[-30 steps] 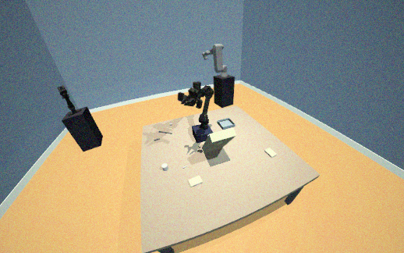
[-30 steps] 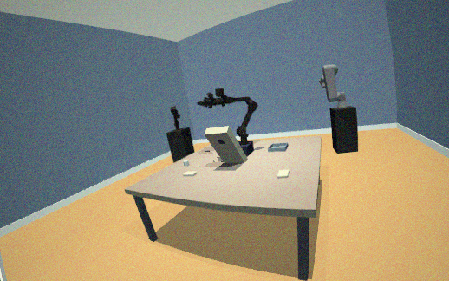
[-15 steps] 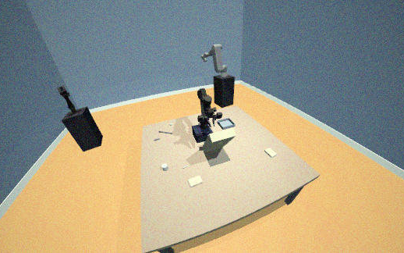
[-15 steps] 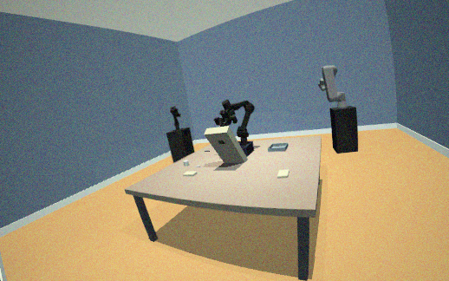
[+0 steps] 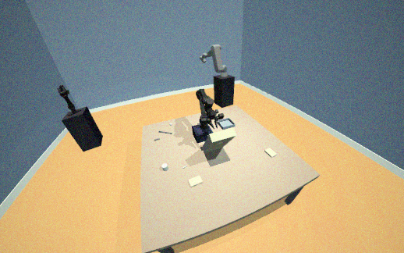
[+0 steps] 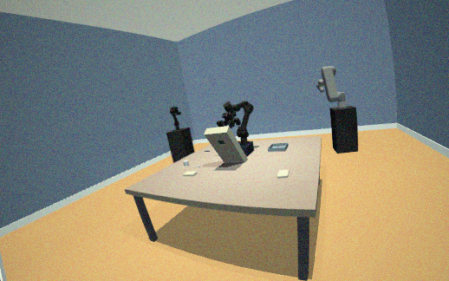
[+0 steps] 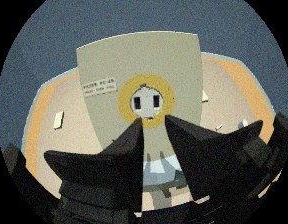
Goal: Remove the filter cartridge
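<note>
Right now my gripper tip is 6 cm short of the round filter cartridge, 1 cm to the left of it and 4 cm above it. From my gripper tip the other things lie so: grey-blue tray: 32 cm behind, 34 cm to the left, 26 cm below; service panel: 1 cm ahead, 12 cm below.
</note>
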